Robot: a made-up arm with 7 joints.
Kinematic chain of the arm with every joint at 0, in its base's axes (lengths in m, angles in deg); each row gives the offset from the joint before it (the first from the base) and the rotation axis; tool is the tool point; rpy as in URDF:
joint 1: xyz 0 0 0.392 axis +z
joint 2: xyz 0 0 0 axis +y
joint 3: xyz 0 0 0.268 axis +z
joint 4: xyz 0.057 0 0 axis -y
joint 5: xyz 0.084 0 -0.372 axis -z
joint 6: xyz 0 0 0 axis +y
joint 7: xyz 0.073 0 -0.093 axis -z
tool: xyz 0 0 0 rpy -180 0 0
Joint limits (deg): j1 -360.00..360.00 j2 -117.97..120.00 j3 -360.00..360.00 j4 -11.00..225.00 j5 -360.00..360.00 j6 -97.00..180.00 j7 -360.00..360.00
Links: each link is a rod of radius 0.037 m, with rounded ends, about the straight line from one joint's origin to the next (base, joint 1, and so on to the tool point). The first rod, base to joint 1, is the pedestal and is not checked.
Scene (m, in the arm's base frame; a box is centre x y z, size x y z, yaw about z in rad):
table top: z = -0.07
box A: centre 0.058 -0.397 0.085 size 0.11 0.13 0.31 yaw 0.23
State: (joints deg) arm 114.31 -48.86 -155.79 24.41 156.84 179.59 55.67
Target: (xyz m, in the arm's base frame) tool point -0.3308 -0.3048 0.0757
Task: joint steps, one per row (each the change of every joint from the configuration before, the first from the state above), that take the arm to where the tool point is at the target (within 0.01 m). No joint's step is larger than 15 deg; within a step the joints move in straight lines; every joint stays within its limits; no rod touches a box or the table.
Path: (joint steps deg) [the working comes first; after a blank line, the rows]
Joints at the target: 61.17 -73.47 -200.79 67.44 171.37 143.21 55.67
Straight joint move there: touches box A.

1: -11.60 -7.15 -6.32 3.53 3.27 -4.68 0.08
2: -11.60 -7.14 -6.33 3.53 3.26 -4.68 0.09
3: -11.61 -7.15 -6.32 3.53 3.27 -4.68 0.08
4: -6.11 -1.05 -8.67 10.81 1.58 -7.45 -0.08
5: -6.11 -1.06 -8.68 10.82 1.57 -7.44 -0.09
6: -6.11 -1.06 -8.68 10.81 1.58 -7.45 -0.08

